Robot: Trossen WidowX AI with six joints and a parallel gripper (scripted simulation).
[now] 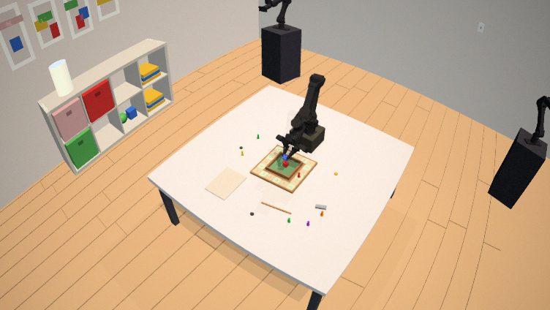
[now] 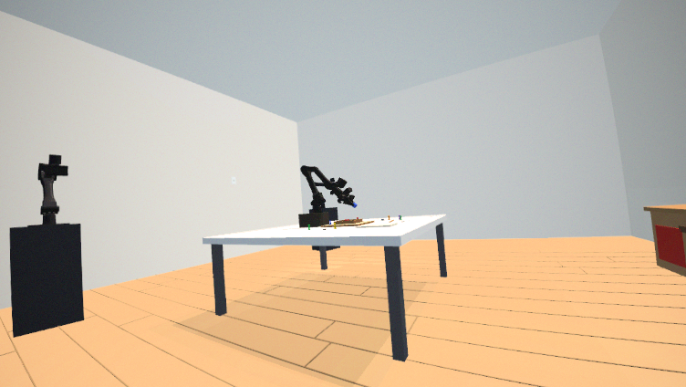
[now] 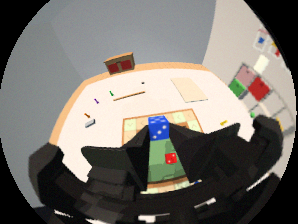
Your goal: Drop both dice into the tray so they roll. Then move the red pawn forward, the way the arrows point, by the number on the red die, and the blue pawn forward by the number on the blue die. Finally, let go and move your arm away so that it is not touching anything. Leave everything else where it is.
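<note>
My gripper tip is 40 mm past the red pawn, 70 mm to the right of it and 110 mm above it. From my gripper tip the other things lie so: blue pawn 130 mm behind, 130 mm to the right, 110 mm below; yellow pawn 70 mm ahead, 300 mm to the right, 120 mm below; wooden stick 200 mm ahead, 150 mm to the left, 130 mm below.
</note>
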